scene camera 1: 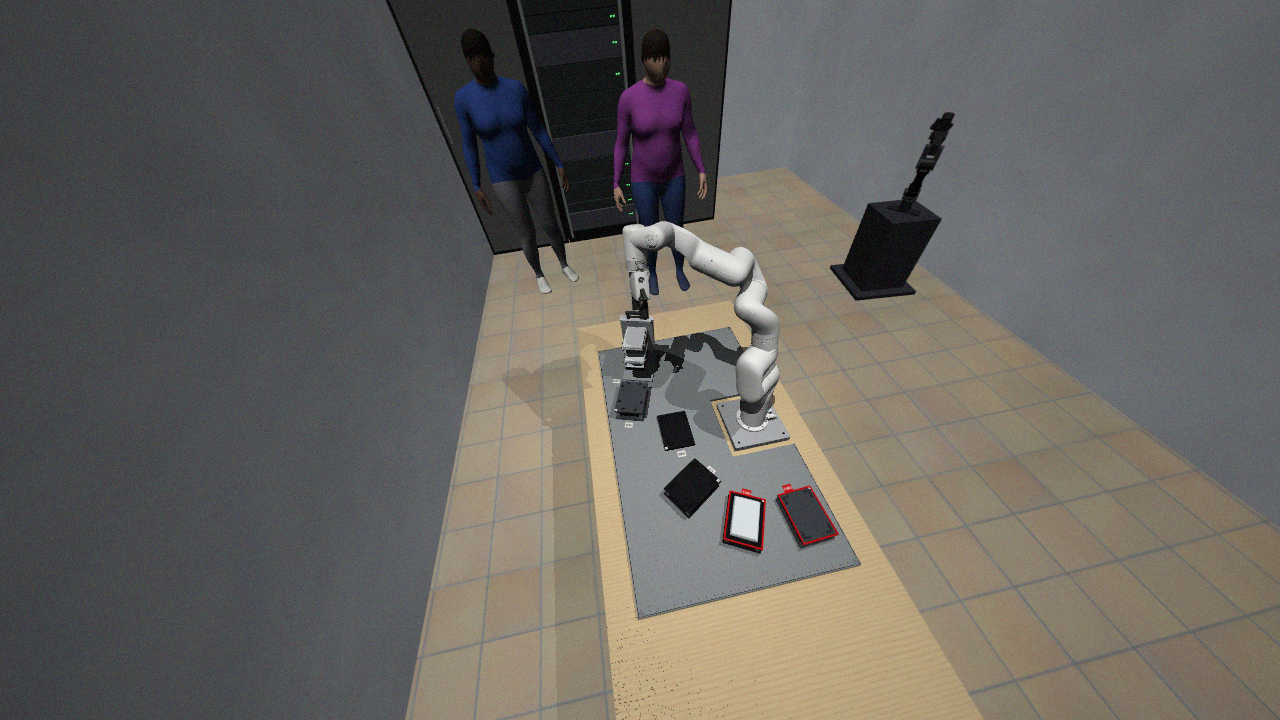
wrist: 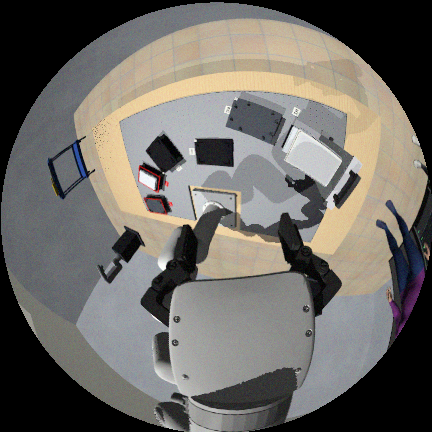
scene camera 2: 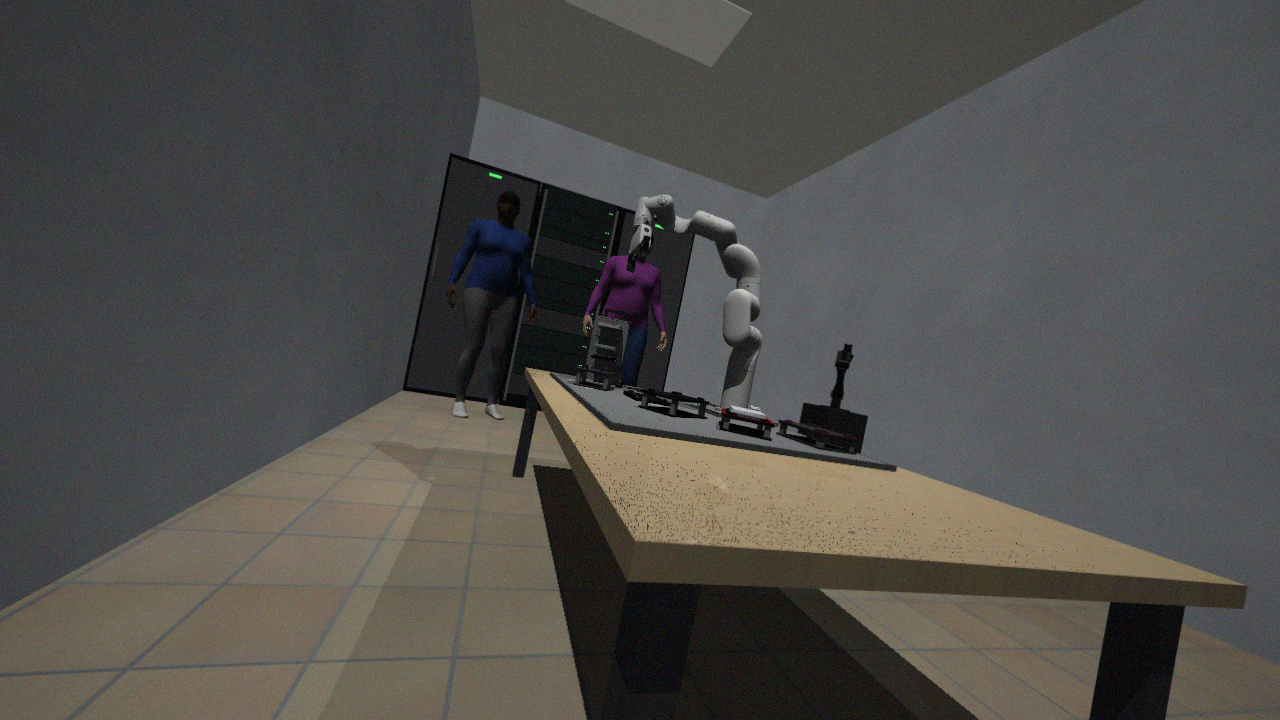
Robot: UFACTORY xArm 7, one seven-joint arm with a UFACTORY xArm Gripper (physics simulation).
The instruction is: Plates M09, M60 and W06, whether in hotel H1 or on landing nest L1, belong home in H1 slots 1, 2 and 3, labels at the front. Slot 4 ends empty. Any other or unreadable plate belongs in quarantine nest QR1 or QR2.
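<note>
In scene camera 2 I see my gripper point(scene camera 2: 635, 265), which is open and holds nothing. The wrist view shows my gripper point(wrist: 236, 227) too, and there I also find a black nest point(wrist: 211, 151).
</note>
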